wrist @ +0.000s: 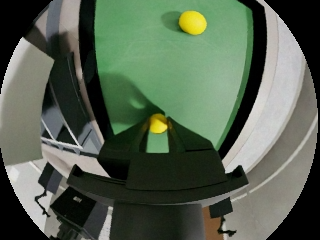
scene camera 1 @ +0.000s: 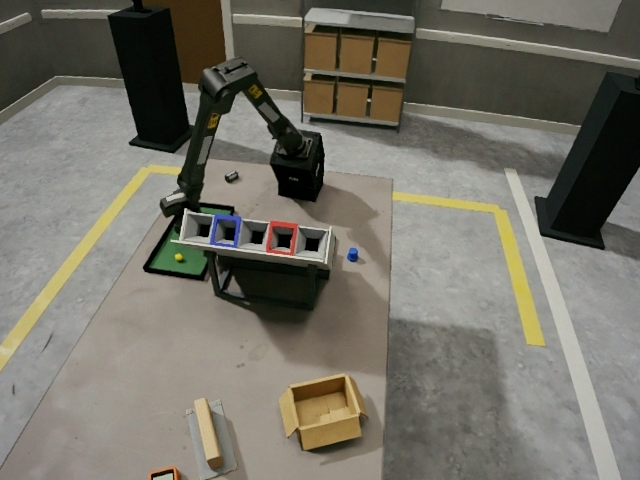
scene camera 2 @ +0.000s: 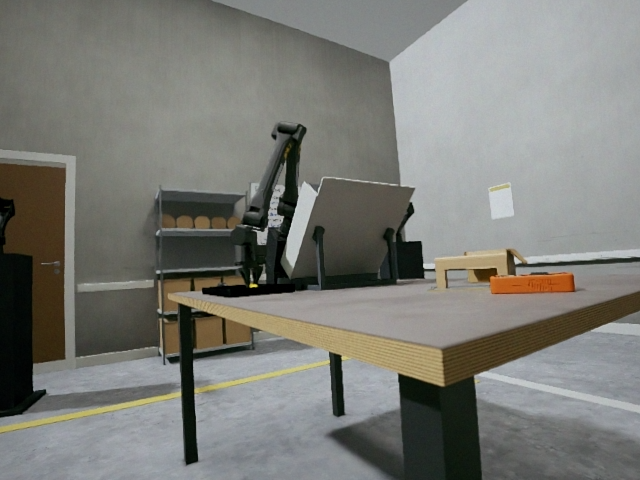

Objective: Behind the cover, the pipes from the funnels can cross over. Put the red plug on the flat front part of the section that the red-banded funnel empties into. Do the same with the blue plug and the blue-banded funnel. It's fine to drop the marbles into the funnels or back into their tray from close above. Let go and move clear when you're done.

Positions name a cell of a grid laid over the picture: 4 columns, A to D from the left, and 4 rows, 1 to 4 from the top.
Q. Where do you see a cardboard box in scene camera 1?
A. At C4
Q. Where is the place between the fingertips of my gripper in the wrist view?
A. At B3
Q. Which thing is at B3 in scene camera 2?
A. A green tray.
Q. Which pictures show the green tray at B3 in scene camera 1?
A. The wrist view, scene camera 1 and scene camera 2: all of them.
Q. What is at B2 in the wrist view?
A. A green tray.
